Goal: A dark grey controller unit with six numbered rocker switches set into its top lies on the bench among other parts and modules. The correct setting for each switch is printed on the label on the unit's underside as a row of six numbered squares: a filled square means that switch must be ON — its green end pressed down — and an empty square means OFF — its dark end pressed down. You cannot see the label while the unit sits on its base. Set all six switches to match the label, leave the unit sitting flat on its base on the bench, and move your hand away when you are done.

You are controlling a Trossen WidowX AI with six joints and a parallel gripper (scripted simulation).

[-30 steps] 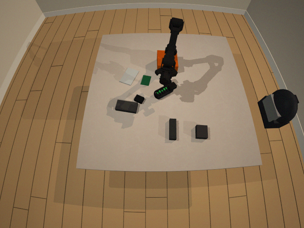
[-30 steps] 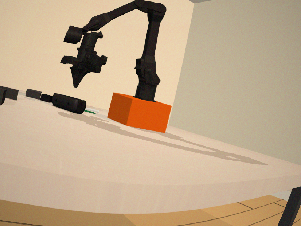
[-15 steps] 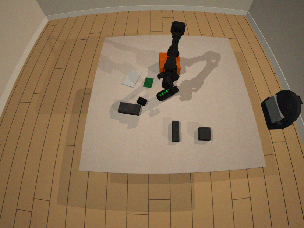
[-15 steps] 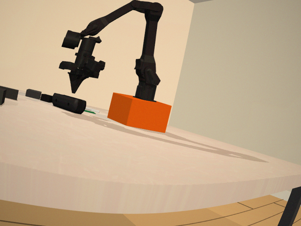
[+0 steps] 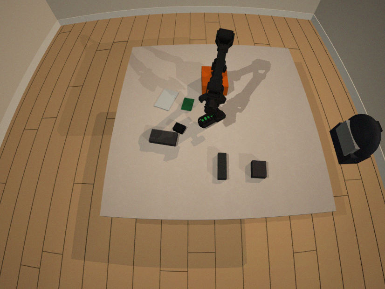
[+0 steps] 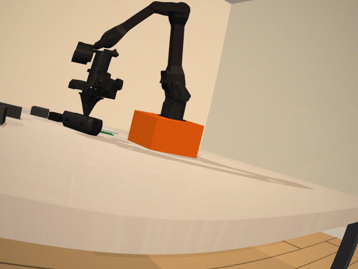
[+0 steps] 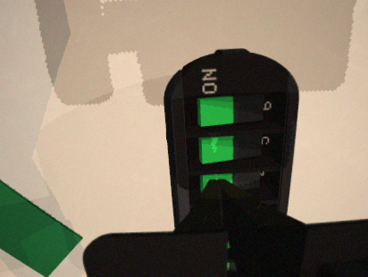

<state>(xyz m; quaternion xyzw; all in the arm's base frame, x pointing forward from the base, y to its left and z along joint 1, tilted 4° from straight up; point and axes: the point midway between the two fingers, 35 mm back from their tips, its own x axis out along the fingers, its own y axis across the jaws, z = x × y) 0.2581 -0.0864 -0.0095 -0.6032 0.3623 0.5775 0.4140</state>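
Right now the green card is 13 cm behind my gripper tip, 12 cm to the right of it and 4 cm below it. Round my gripper tip: black bar (31 cm ahead, 3 cm below); black cube (19 cm to the right, 4 cm ahead, 3 cm below); flat grey box (29 cm to the right, 9 cm ahead, 3 cm below).
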